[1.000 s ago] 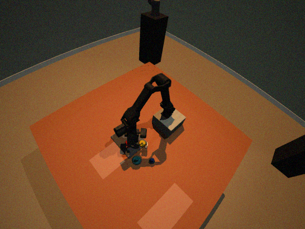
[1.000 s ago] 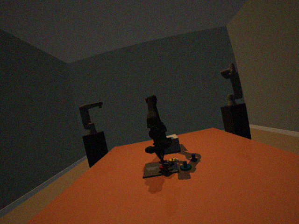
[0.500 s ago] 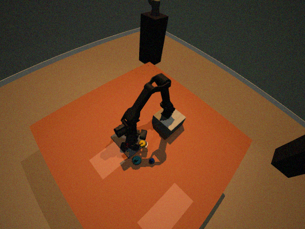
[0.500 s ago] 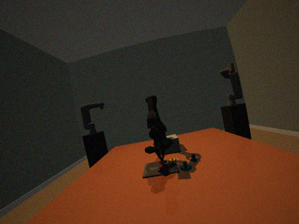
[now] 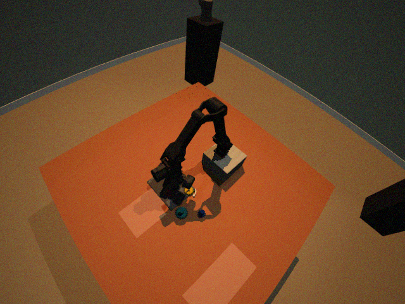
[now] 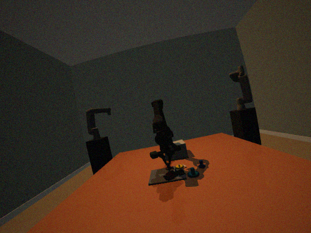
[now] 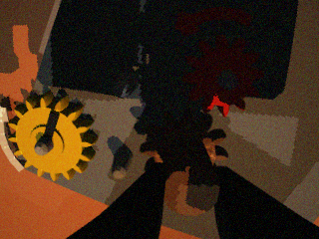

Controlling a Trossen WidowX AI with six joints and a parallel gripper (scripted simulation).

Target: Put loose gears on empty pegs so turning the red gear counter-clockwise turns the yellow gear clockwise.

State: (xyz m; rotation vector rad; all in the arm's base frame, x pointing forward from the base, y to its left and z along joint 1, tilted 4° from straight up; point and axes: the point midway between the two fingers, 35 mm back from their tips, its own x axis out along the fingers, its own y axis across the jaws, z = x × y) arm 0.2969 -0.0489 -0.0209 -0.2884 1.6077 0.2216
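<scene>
The orange-brown gear lies 1 cm below my gripper tip. From my gripper tip the other things lie so: red gear 4 cm ahead, 1 cm to the right, 4 cm below; yellow gear 3 cm behind, 7 cm to the left, 4 cm below; grey board 2 cm ahead, 2 cm to the right, 5 cm below.
</scene>
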